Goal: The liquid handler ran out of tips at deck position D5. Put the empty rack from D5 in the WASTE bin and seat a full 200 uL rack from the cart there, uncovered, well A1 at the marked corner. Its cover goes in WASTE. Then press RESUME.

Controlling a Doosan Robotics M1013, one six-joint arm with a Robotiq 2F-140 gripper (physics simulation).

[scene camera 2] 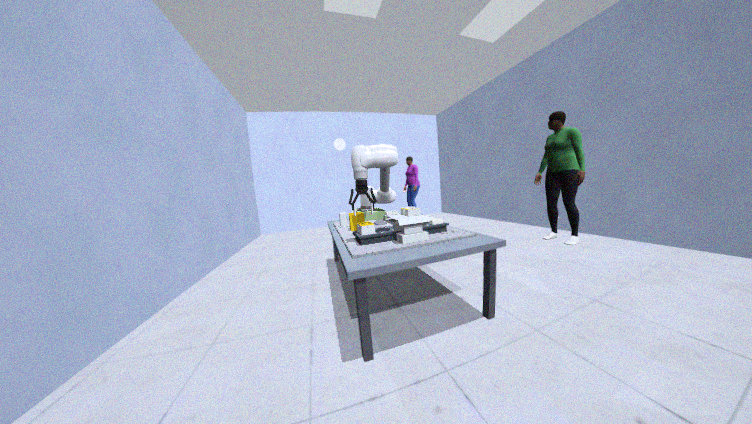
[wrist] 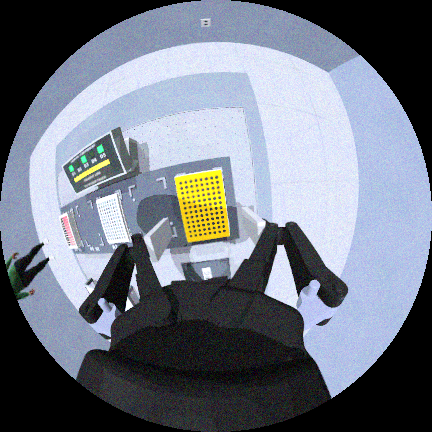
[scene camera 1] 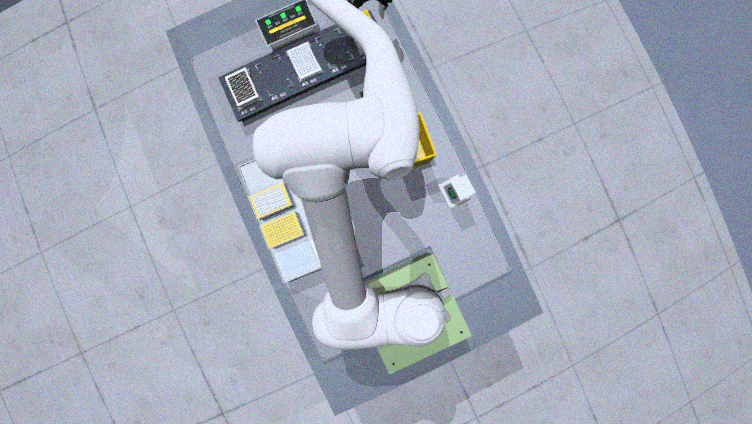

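Pixels of known places: gripper, fingertip midpoint: [scene camera 2: 363, 214] [wrist: 205, 222]; arm's base, origin of the base link: [scene camera 2: 367, 210].
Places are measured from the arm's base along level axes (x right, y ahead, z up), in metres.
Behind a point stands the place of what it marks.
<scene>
The yellow rack [wrist: 203, 206] {x 0.304, y 0.974, z 0.017 m} [scene camera 2: 365, 228] {x 0.321, y 1.035, z -0.003 m} sits at the right end of the dark deck [wrist: 144, 186] {x 0.175, y 1.036, z -0.043 m} [scene camera 1: 269, 80] {x -0.093, y 0.976, z -0.044 m}, its holes dark and empty. My gripper [wrist: 205, 222] {x 0.305, y 0.962, z 0.071 m} [scene camera 2: 363, 211] {x 0.305, y 0.962, z 0.071 m} is open and empty above it, one finger to either side in the wrist view. A yellow bin [scene camera 1: 427, 141] {x 0.306, y 0.493, z 0.007 m} [scene camera 2: 356, 221] is partly hidden by the arm in the top view; its label is not readable. The pale cart tray [scene camera 1: 298, 263] {x -0.294, y 0.322, z -0.025 m} holds a white rack with a yellow rim [scene camera 1: 270, 200] {x -0.271, y 0.554, z 0.032 m} and a yellow rack [scene camera 1: 282, 230] {x -0.280, y 0.445, z 0.031 m}. A white box with a green button [scene camera 1: 451, 193] {x 0.297, y 0.291, z -0.004 m} stands at the right.
A status screen [scene camera 1: 287, 23] {x 0.060, y 1.114, z 0.021 m} [wrist: 95, 162] {x 0.092, y 1.119, z 0.025 m} stands behind the deck. A white rack [scene camera 1: 303, 61] {x 0.052, y 0.978, z -0.033 m} [wrist: 114, 218] {x 0.067, y 0.981, z -0.034 m} and a white-framed rack with dark contents [scene camera 1: 241, 86] {x -0.194, y 0.995, z -0.023 m} also sit on the deck. The green base plate [scene camera 1: 402, 355] {x -0.120, y -0.128, z 0.002 m} lies under the arm's base. Two people stand beyond the table.
</scene>
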